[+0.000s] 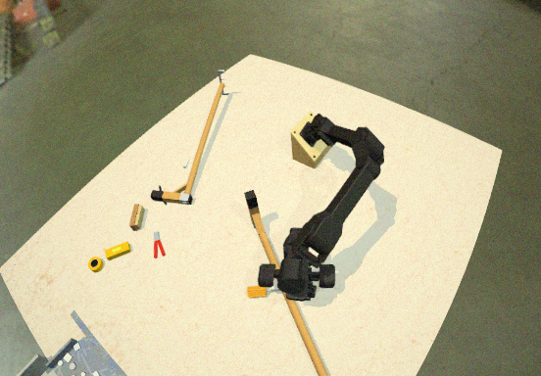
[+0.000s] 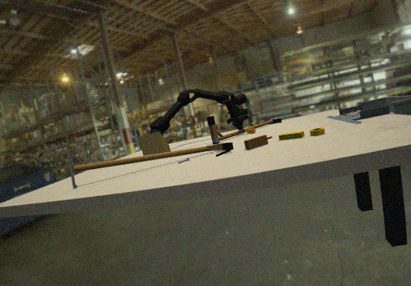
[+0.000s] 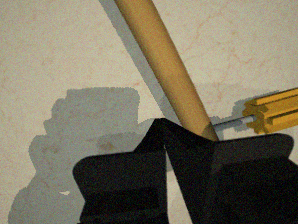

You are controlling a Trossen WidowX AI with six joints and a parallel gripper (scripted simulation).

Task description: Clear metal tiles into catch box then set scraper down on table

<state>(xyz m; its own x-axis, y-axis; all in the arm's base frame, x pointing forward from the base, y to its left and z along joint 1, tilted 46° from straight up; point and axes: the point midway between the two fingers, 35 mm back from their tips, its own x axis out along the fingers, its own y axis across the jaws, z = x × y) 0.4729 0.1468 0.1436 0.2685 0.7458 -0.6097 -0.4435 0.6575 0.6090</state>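
Right now my gripper tip is 90 mm to the left of the screwdriver, 40 mm short of it and 10 mm below it. From my gripper tip the other things lie so: yellow tape roll (590 mm to the right, 260 mm ahead); yellow level (560 mm to the right, 170 mm ahead); wooden block (580 mm to the right, 40 mm ahead, 10 mm above).
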